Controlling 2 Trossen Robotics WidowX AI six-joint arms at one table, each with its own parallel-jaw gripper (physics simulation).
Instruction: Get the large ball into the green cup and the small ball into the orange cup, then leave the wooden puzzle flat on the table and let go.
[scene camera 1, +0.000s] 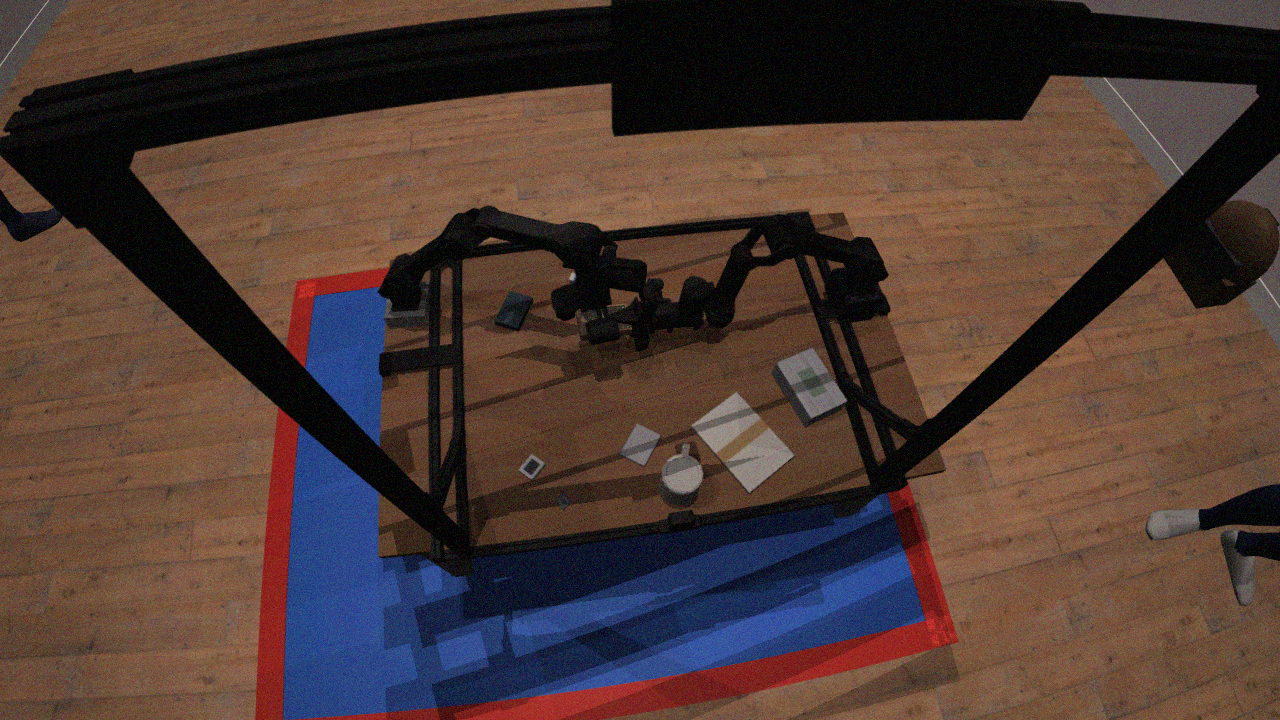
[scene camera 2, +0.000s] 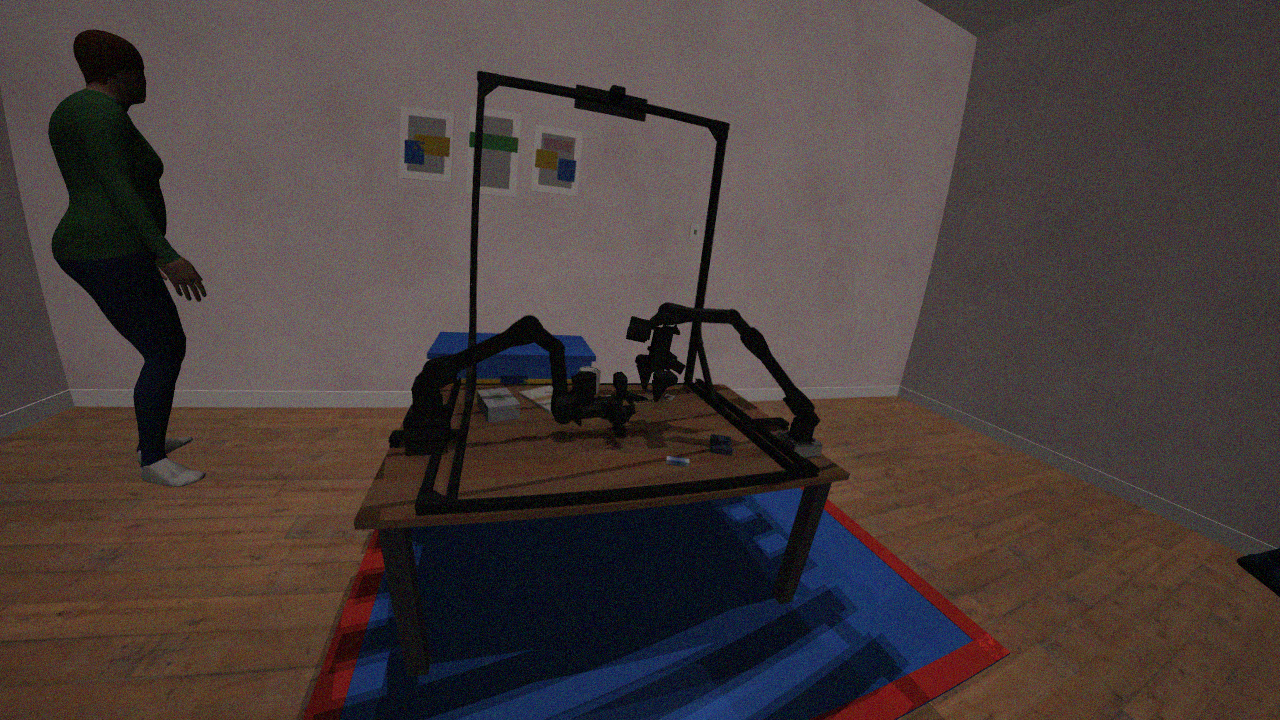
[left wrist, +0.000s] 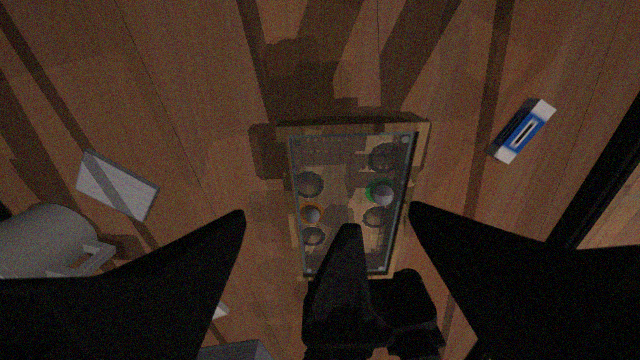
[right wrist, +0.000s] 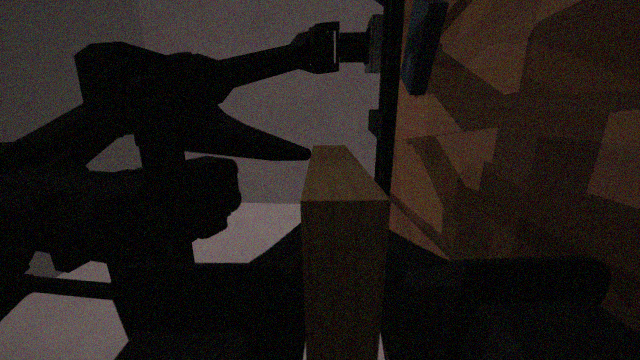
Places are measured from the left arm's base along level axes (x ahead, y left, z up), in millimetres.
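Pixels of known places: left gripper, fingertip midpoint: (scene camera 2: 649, 395) (left wrist: 327, 213); right gripper, fingertip midpoint: (scene camera 2: 647, 402) (left wrist: 349, 212) (right wrist: 336, 224); left arm's base at its link origin: (scene camera 1: 406, 299) (scene camera 2: 800, 437) (right wrist: 367, 47); right arm's base at its link origin: (scene camera 1: 858, 283) (scene camera 2: 427, 412).
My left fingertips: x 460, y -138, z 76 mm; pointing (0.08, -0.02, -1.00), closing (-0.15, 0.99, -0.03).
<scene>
Ahead of a thing's pixels: the offset from my left fingertips to its middle. "pt": to the spot under its first point.
The wooden puzzle {dx +5, dy +12, dz -13 mm} (left wrist: 422, 144) (right wrist: 345, 280) (scene camera 1: 586, 316) is a shallow wooden box under a clear cover, held above the table. In the left wrist view, a larger pale ball {dx -6, dy +33, dz -16 mm} (left wrist: 384, 194) is at the green cup {pt dx -16, dy +21, dz -4 mm} (left wrist: 370, 187), toward its right side. A smaller pale ball {dx +16, dy -7, dz -18 mm} (left wrist: 312, 214) is in the orange cup {pt dx +1, dy -13, dz -5 mm} (left wrist: 303, 207). Several grey cups also show. My right gripper (right wrist: 336, 224) (left wrist: 349, 212) is shut on the puzzle's near end, one finger across its top. My left gripper (left wrist: 327, 213) (scene camera 2: 653, 388) is open and empty above the puzzle, its fingers spread past both long sides.
A white mug {dx +148, dy -313, dz -78 mm} (scene camera 1: 682, 476) (left wrist: 45, 240), a pale pad {dx +72, dy -232, dz -114 mm} (scene camera 1: 640, 445) (left wrist: 117, 185) and an open book {dx +290, dy -237, dz -112 mm} (scene camera 1: 742, 441) lie toward the table's front in scene camera 1. A box {dx +453, dy -126, dz -92 mm} (scene camera 1: 810, 386), a dark block {dx -205, dy +113, dz -108 mm} (scene camera 1: 513, 309) (right wrist: 424, 50) and a blue-and-white eraser {dx -42, dy +196, dz -110 mm} (left wrist: 524, 132) (scene camera 2: 677, 461) are there too.
</scene>
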